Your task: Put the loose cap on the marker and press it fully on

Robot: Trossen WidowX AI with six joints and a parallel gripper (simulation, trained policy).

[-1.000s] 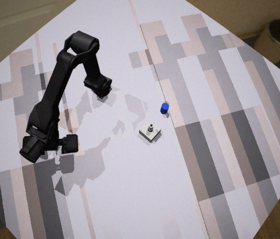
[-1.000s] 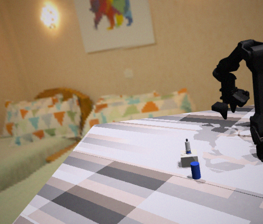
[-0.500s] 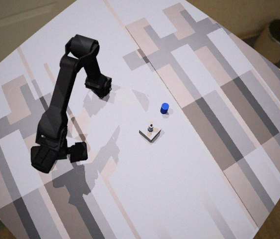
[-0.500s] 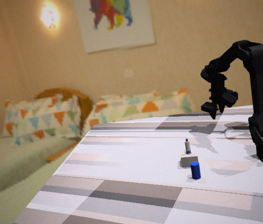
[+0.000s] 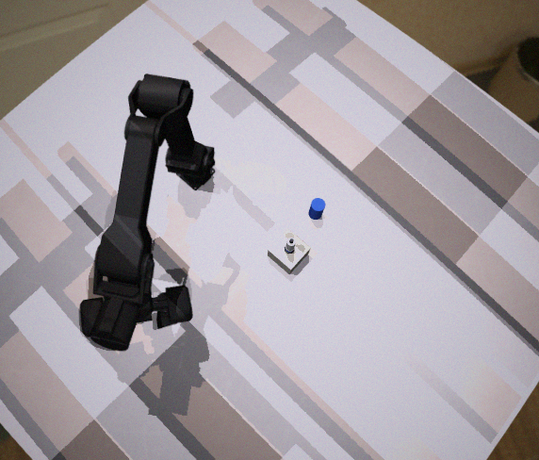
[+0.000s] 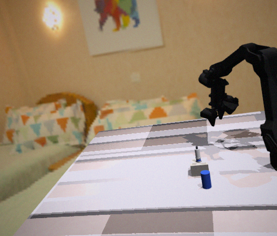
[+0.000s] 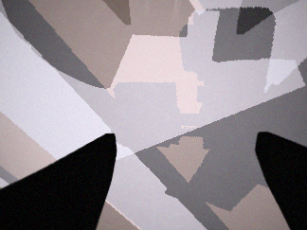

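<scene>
Now: gripper tip 420 mm to the right of the blue cap, 80 mm short of it and 50 mm above it. Round my gripper tip: holder block: 310 mm to the left, 100 mm ahead, 50 mm below.
</scene>
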